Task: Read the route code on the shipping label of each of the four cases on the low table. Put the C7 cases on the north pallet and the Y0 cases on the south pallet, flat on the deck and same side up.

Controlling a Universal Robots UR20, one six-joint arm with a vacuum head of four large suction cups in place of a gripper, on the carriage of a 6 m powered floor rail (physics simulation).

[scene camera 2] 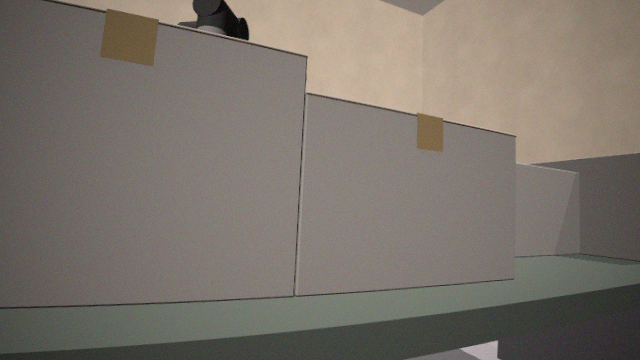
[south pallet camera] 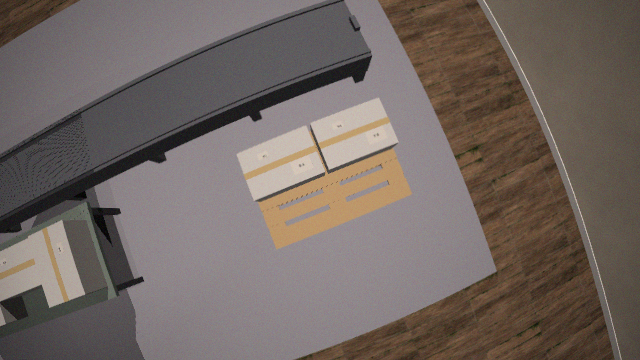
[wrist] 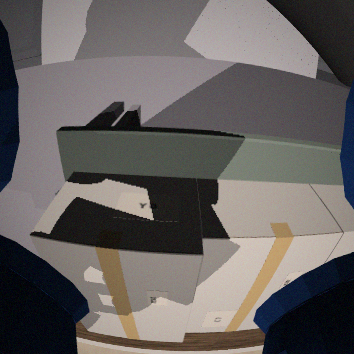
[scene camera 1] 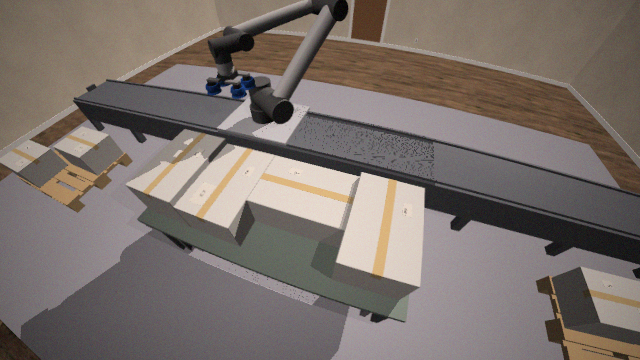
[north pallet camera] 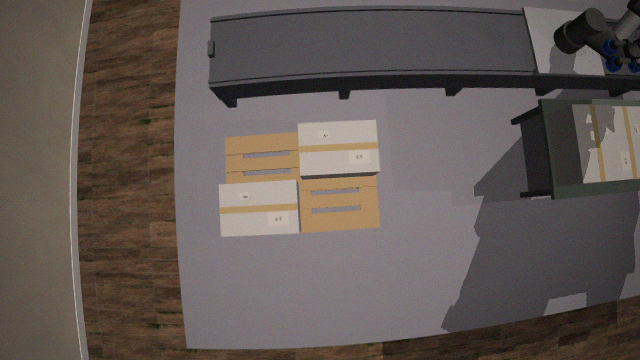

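Where they show: hand at its tool point: (wrist: 174,245); arm's base at its link origin: (scene camera 1: 265,116) (north pallet camera: 565,40).
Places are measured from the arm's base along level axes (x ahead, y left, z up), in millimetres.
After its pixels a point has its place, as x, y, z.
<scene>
Four white taped cases stand on the low green table (scene camera 1: 285,245) @[1101, 703, -40] (wrist: 135,155) @[573, -106, -40]. The leftmost case (scene camera 1: 167,177) @[1060, -75, 246] (wrist: 160,267) @[682, -13, 246] has a partly shadowed side label that appears to read Y0 in the wrist view. The second case (scene camera 1: 235,200) @[1038, 395, 200] (wrist: 217,280) @[796, 131, 201] has a label on top, apparently C7. The third case (scene camera 1: 300,210) @[977, 765, 201] lies crosswise; the right-hand case (scene camera 1: 365,225) @[980, 1112, 244] (south pallet camera: 72,275) @[1042, 1344, 244] stands at the other end. I cannot read their route codes. My gripper (scene camera 1: 230,86) @[361, 7, 469] (north pallet camera: 621,56) @[361, 7, 469], the blue suction cups, is open and empty, over the rail behind the left cases.
The north pallet (scene camera 1: 75,185) @[1189, -1855, -426] (north pallet camera: 262,142) @[665, -2572, -425] holds two cases with C7 labels, diagonally placed. The south pallet (south pallet camera: 280,240) @[1344, 2805, -427] holds two cases side by side along its rail edge. The dark rail (scene camera 1: 160,102) (north pallet camera: 370,40) (south pallet camera: 225,85) runs behind the table.
</scene>
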